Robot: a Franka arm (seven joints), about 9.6 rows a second.
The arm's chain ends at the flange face. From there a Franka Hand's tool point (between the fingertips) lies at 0.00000 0.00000 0.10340 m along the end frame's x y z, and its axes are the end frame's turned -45 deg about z.
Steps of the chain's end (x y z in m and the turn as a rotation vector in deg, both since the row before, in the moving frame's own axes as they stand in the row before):
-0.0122, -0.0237, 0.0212, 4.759, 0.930, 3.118
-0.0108, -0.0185, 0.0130, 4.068, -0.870, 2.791
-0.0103, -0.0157, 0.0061, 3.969, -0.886, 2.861
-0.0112, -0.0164, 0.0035, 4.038, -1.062, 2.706
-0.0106, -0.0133, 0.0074, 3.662, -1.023, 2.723
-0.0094, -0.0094, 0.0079, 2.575, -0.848, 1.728
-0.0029, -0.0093, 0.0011, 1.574, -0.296, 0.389
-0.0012, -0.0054, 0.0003, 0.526, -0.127, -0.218
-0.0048, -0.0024, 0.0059, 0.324, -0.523, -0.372
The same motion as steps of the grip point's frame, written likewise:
0.0155, -0.0301, 0.0208, 2.708, 4.023, 3.118
0.0097, -0.0269, 0.0127, 3.492, 2.261, 2.791
0.0079, -0.0245, 0.0058, 3.433, 2.180, 2.861
0.0076, -0.0259, 0.0032, 3.606, 2.104, 2.706
0.0054, -0.0228, 0.0072, 3.313, 1.866, 2.723
0.0023, -0.0176, 0.0078, 2.420, 1.221, 1.728
0.0062, -0.0110, 0.0011, 1.322, 0.904, 0.389
0.0035, -0.0055, 0.0003, 0.462, 0.282, -0.218
-0.0020, -0.0062, 0.0059, 0.599, -0.141, -0.372

